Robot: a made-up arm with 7 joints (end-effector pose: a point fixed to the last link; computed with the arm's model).
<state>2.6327 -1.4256 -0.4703 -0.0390 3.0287 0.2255 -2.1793</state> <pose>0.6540 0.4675 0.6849 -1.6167 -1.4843 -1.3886</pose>
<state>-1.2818 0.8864 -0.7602 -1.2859 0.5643 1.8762 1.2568</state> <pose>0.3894 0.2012 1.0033 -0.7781 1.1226 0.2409</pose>
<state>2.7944 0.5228 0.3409 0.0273 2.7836 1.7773 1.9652</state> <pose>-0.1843 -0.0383 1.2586 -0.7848 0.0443 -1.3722</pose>
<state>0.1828 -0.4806 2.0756 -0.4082 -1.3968 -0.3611 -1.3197</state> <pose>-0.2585 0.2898 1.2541 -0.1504 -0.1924 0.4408</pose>
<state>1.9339 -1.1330 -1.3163 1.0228 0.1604 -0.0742 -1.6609</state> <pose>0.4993 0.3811 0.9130 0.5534 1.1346 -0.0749</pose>
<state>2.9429 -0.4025 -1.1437 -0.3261 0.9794 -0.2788 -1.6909</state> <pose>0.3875 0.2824 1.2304 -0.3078 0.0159 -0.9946</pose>
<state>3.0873 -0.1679 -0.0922 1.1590 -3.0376 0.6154 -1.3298</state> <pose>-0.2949 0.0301 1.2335 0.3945 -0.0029 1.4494</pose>
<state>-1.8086 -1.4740 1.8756 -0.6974 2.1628 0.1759 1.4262</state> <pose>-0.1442 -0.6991 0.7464 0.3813 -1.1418 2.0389</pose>
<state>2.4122 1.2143 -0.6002 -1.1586 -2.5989 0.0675 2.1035</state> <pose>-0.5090 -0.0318 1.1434 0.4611 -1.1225 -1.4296</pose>
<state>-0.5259 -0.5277 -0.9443 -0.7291 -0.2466 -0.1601 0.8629</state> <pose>-0.2257 -0.5747 1.0511 1.4051 -0.7091 1.2511</pose>
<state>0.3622 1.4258 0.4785 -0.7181 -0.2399 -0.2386 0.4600</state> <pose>0.6036 -0.1236 1.0644 0.1792 0.1942 -0.8610</pose>
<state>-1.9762 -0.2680 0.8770 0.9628 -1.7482 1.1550 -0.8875</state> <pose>0.1442 0.1606 1.2370 0.6810 -1.6548 -1.4846</pose>
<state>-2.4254 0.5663 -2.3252 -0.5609 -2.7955 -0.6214 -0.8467</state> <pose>-0.3481 0.4704 1.1400 -0.4362 0.5888 1.9531</pose>
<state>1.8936 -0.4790 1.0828 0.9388 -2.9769 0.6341 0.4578</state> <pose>-0.2374 0.2639 1.2470 0.3245 -0.3424 -0.2709</pose>
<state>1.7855 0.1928 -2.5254 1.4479 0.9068 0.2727 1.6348</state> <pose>0.3243 0.2170 1.0801 -1.2065 -0.2673 -1.3070</pose>
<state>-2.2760 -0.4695 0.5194 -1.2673 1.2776 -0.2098 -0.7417</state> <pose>0.1896 -0.5821 0.8015 2.1825 -0.5483 0.7922</pose>
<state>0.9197 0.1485 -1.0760 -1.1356 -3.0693 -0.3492 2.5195</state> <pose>-0.3691 -0.1707 1.2216 0.5829 -0.5778 0.8463</pose>
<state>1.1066 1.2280 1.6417 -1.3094 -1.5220 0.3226 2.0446</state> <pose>0.6062 -0.1966 0.7504 -1.6656 0.1381 -1.4563</pose>
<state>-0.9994 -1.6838 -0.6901 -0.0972 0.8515 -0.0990 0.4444</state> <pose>-0.3246 -0.7145 0.4009 1.8997 -1.2717 0.7069</pose>
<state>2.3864 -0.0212 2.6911 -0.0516 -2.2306 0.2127 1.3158</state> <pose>-0.0260 0.0091 1.4085 0.2590 0.3906 2.0849</pose>
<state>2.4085 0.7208 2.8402 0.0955 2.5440 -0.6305 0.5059</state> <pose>-0.4260 -0.2223 1.2435 0.6471 -1.2297 -1.9316</pose>
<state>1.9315 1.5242 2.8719 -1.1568 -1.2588 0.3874 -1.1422</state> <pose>-0.1228 -0.5147 0.1709 -1.6369 -1.8218 1.4631</pose>
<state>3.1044 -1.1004 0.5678 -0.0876 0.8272 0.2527 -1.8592</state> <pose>0.7400 0.0321 0.9027 -1.1445 -0.5480 -1.9043</pose>
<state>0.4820 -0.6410 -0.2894 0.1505 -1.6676 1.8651 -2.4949</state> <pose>-0.3438 0.2646 1.0793 -0.8679 -2.7153 -0.7289</pose>
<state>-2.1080 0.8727 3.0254 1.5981 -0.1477 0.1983 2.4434</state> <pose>0.0682 -0.0084 1.2142 -1.0602 0.1089 -2.8641</pose>
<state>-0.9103 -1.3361 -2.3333 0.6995 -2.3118 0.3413 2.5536</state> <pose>-0.5988 -0.4483 0.5348 -1.2836 -1.1057 2.1582</pose>
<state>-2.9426 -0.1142 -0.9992 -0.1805 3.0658 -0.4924 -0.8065</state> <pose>0.0882 0.0603 1.3917 0.6411 0.1889 1.6924</pose>
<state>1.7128 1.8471 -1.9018 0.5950 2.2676 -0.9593 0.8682</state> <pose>0.0891 -0.7182 0.6223 0.0964 0.1565 -2.1355</pose>
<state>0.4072 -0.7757 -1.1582 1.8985 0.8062 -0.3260 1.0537</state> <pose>0.1243 0.3924 0.8786 -1.1303 -0.6740 -0.9829</pose>
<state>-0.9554 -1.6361 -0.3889 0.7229 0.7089 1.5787 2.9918</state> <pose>-0.2969 -0.4698 0.8631 -0.5565 -0.6078 -2.1274</pose>
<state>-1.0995 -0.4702 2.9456 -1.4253 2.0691 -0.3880 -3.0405</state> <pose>0.1382 0.1898 1.1809 -0.2920 -0.2430 -0.9751</pose>
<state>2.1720 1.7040 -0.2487 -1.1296 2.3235 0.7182 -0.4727</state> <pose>-0.4973 -0.2939 0.9621 -0.4353 0.5838 1.8143</pose>
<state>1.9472 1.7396 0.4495 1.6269 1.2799 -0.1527 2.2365</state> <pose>-0.2997 -0.2037 0.0963 -1.7913 1.9326 -0.0637</pose>
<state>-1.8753 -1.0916 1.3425 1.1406 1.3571 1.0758 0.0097</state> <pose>0.5395 -0.2969 0.7449 0.2902 2.0563 -0.8647</pose>
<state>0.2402 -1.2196 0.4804 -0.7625 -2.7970 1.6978 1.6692</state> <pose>-0.4691 0.2914 0.4652 -2.0375 -1.7018 -0.7243</pose>
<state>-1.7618 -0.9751 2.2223 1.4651 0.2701 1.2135 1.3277</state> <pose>0.3812 -0.3229 0.4680 -0.8268 2.4315 -0.1645</pose>
